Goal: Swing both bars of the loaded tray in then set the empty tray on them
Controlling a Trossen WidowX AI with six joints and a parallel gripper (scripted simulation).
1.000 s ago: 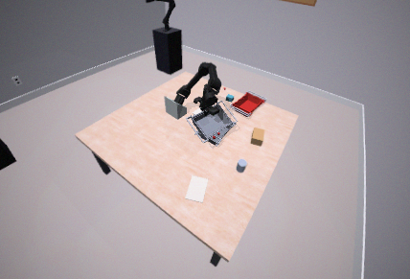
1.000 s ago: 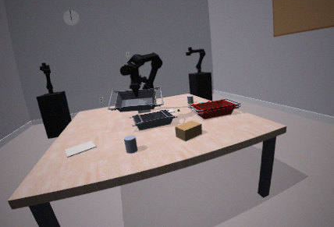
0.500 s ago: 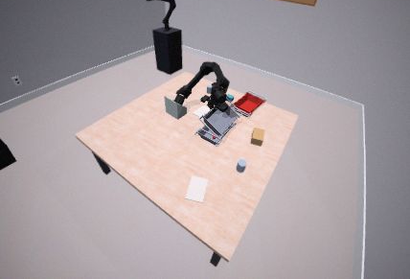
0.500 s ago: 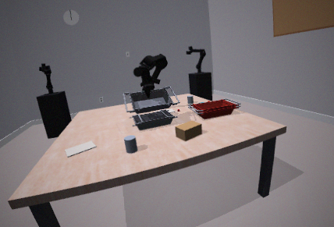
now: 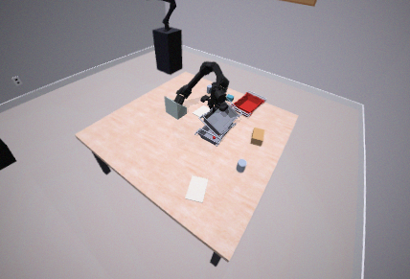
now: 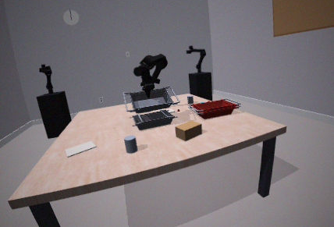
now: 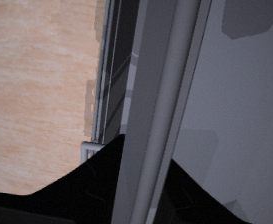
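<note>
My gripper tip is now 70 mm short of the grey tray. The rest, counted from my gripper tip: tan box: 320 mm ahead, 140 mm to the left, 150 mm below; then teal block: 100 mm behind, 460 mm to the left, 160 mm below.
</note>
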